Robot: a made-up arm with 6 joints.
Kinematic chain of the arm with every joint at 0, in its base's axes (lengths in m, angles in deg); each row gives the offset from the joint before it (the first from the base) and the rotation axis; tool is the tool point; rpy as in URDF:
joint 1: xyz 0 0 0.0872 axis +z
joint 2: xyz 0 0 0 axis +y
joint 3: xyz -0.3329 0 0.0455 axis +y
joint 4: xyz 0.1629 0 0.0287 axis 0.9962 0 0.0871
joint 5: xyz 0 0 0 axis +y
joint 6: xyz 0.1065 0 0.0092 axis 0.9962 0 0.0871
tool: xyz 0 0 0 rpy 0 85 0
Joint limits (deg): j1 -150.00..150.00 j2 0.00..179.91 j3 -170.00..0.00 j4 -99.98..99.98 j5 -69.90..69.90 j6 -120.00..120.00
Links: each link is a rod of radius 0.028 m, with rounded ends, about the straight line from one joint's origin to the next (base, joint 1, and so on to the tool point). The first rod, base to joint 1, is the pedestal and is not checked.
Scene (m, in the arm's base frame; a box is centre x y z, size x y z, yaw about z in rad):
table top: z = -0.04
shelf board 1: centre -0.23 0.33 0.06 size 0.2 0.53 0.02 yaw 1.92
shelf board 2: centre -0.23 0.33 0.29 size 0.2 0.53 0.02 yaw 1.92
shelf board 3: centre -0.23 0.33 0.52 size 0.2 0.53 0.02 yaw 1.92
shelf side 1: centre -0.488 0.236 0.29 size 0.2 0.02 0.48 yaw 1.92
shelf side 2: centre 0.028 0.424 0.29 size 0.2 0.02 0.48 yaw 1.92
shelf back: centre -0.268 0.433 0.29 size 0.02 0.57 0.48 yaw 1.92
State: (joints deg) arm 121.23 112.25 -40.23 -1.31 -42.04 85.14
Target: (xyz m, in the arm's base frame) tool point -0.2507 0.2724 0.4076
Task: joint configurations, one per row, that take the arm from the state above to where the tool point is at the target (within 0.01 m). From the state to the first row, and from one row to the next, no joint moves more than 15 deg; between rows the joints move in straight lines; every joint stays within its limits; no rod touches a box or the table.
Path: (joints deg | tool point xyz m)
1: 124.36 104.23 -27.71 -2.34 -38.61 85.14 | -0.1611 0.2308 0.1888
2: 127.49 96.22 -15.20 -3.38 -35.17 85.14 | -0.1342 0.1690 0.1868
3: 133.71 89.82 -26.23 -5.24 -38.64 85.14 | -0.1722 0.1713 0.2504
4: 139.93 83.42 -37.27 -7.11 -42.10 85.14 | -0.1948 0.1523 0.3268
5: 146.15 77.01 -48.31 -8.97 -45.56 85.14 | -0.1935 0.1155 0.4076
6: 139.06 89.78 -62.55 -5.98 -47.26 85.14 | -0.2312 0.1897 0.4160
7: 131.97 102.55 -76.79 -2.99 -48.96 85.14 | -0.2507 0.2724 0.4076

